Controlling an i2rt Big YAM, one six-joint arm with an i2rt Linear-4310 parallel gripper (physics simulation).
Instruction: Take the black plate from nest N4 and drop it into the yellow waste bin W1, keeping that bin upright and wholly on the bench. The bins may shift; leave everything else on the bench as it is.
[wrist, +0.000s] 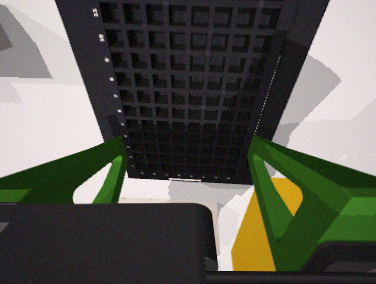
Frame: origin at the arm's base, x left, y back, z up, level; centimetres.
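Seen in the pictures: gripper, fingertip midpoint: (187, 142).
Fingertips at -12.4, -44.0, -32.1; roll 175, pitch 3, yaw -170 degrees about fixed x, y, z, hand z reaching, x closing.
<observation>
Offsets run from my fingertips to a thing's top centre, as dx, dy, dz. "pt": to the spot under its first point.
The black plate @[+0.5, -3.3, +1.0] (188, 72) is a gridded multiwell plate with small white numbers along its left rim. It fills the upper middle of the wrist view, its narrow-looking end towards the bottom. My gripper (187, 142) has its green fingers at the two long sides of the plate, close to that lower end, and is shut on the plate. The lower corners are partly hidden behind the fingers. Nest N4 under the plate is hidden, and I cannot tell whether the plate is raised from it. The yellow bin @[pt -8.5, +12.0, +0.6] (246, 240) shows in part at the lower right, behind the right finger.
A pale beige flat thing @[pt +0.3, +9.8, -1.4] (170, 201) lies below the plate's lower end, mostly hidden by the dark gripper body. Grey shadows fall on the white surface left and right of the plate.
</observation>
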